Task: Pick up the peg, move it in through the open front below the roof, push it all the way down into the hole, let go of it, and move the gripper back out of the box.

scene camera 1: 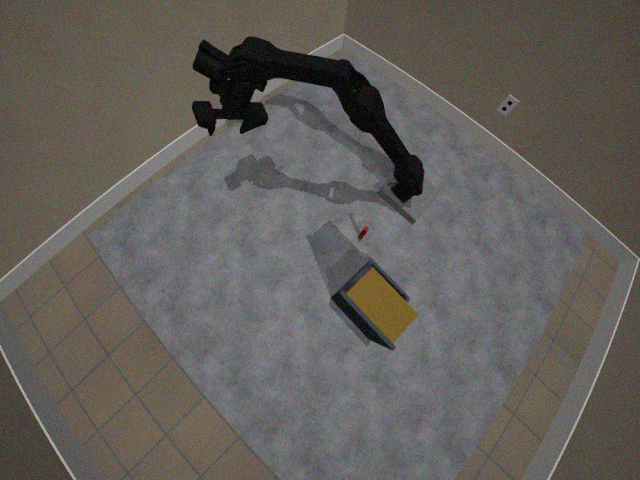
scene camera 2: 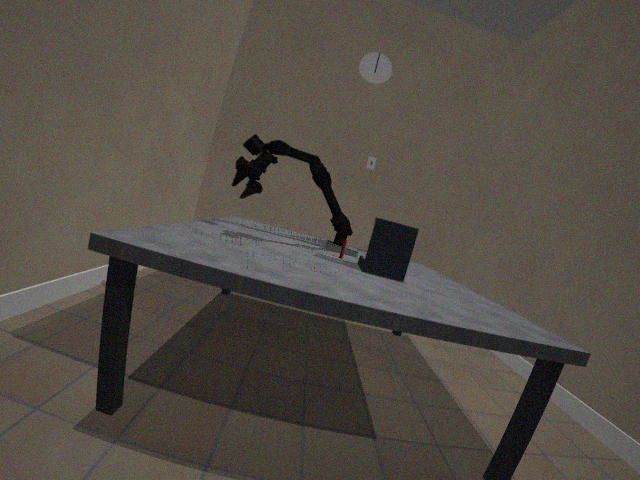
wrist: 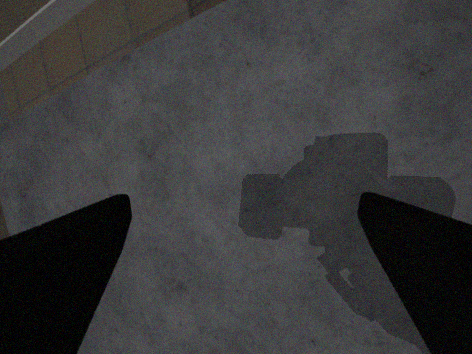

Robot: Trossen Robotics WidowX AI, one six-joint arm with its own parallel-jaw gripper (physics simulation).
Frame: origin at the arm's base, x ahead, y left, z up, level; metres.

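Seen in the pictures: gripper, fingertip midpoint: [scene camera 1: 225,133] [scene camera 2: 236,192] [wrist: 246,204]; arm's base, origin of the base link: [scene camera 1: 403,191] [scene camera 2: 338,244].
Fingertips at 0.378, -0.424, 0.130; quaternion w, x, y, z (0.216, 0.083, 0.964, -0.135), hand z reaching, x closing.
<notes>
Offsets run from my fingertips to a thing's middle, as dx, dy, dz. "spot": to the spot under its first point. Level surfaces: height alone.
The red peg {-0.167, +0.453, -0.123} [scene camera 1: 363,233] [scene camera 2: 342,249] stands upright on the table between the arm's base and the box. The box {-0.063, +0.615, -0.062} [scene camera 1: 363,320] [scene camera 2: 390,250] has dark walls and a yellow roof {spot: -0.027, +0.617, +0.039} [scene camera 1: 381,304]; its hole does not show. My gripper [scene camera 1: 225,129] [scene camera 2: 241,192] [wrist: 246,204] is open and empty. It hangs high above the table, far to the left of the peg and the box in both scene views. In the wrist view its two dark fingers stand wide apart over the table, and neither the peg nor the box shows there.
The arm's base [scene camera 1: 409,180] stands on the table {dz -0.163} [scene camera 1: 248,320] [scene camera 2: 289,286] behind the peg. Shadows of the arm and box lie across the table top. In the wrist view a table edge runs across the upper left, with floor tiles [wrist: 60,55] beyond.
</notes>
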